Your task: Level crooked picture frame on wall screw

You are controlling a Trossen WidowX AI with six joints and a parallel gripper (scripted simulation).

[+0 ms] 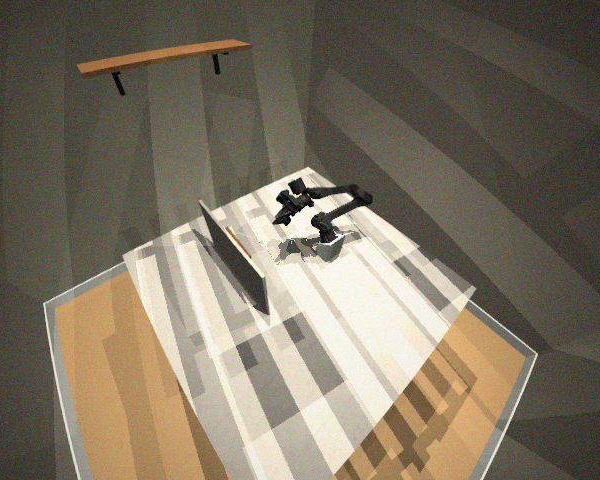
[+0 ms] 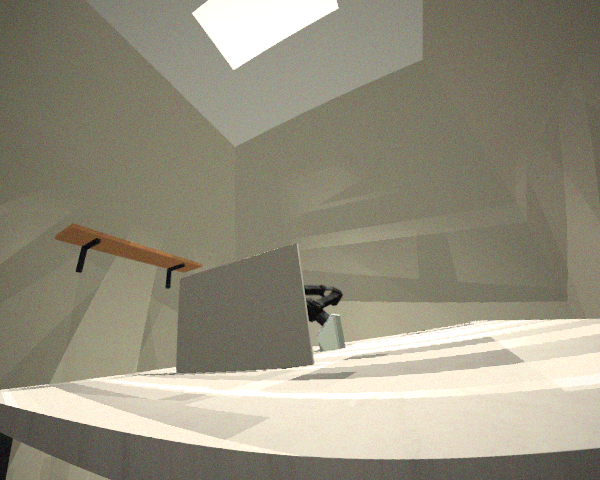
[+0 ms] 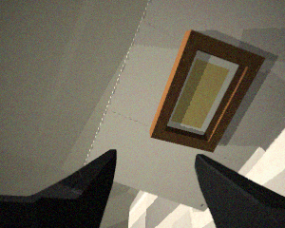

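My gripper tip is 190 mm short of the wooden picture frame, 20 mm to the left of it and 90 mm above it. From my gripper tip the other things lie so: upright wall panel (200 mm ahead, 10 mm to the right, 100 mm below).
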